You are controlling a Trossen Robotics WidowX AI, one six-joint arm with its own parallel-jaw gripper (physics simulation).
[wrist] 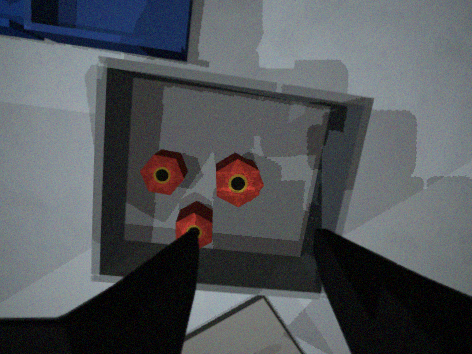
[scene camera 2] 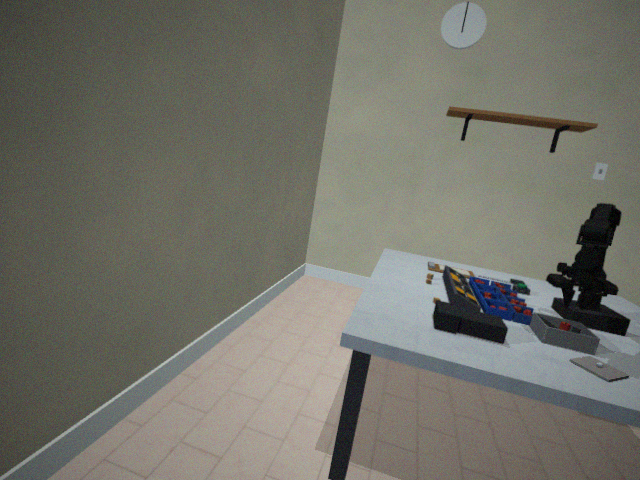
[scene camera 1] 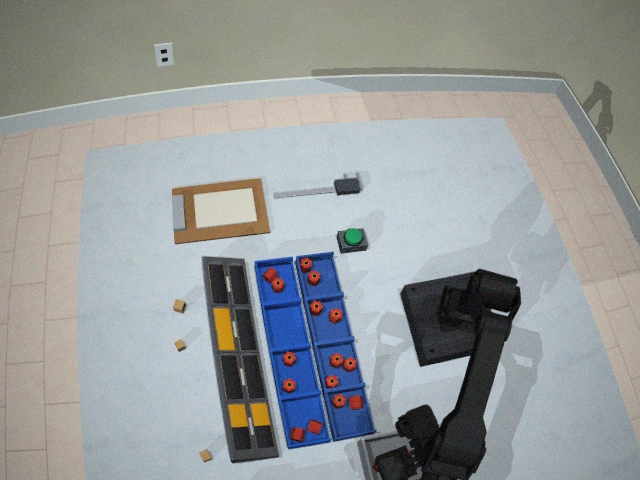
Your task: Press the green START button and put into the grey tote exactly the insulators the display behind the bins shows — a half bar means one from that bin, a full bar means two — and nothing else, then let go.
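The grey tote (scene camera 1: pixel 382 440) (scene camera 2: pixel 563 338) (wrist: pixel 98 175) holds three red insulators (wrist: pixel 162 174) (wrist: pixel 238 183) (wrist: pixel 194 227), standing apart. My gripper (wrist: pixel 256 241) is partly open and empty above the tote; one fingertip overlaps the front insulator in the wrist view. The display (scene camera 1: pixel 253 455) (scene camera 2: pixel 465 320) shows a full yellow bar (scene camera 1: pixel 223 329) in the left cell of its second section, and half bars (scene camera 1: pixel 237 415) (scene camera 1: pixel 260 414) in both cells of its last section. The blue bins (scene camera 1: pixel 286 326) (wrist: pixel 125 35) stand in two columns; one is empty, the others hold insulators. The green button (scene camera 1: pixel 353 236) (scene camera 2: pixel 521 285) stands beyond them.
A clipboard (scene camera 1: pixel 262 206) and a caliper (scene camera 1: pixel 346 186) lie beyond the bins. Small wooden cubes (scene camera 1: pixel 179 305) (scene camera 1: pixel 179 345) (scene camera 1: pixel 205 455) lie behind the display. A flat plate with a knob (scene camera 2: pixel 594 364) (wrist: pixel 250 330) lies beside the tote. The arm's base (scene camera 1: pixel 431 353) stands right of the bins.
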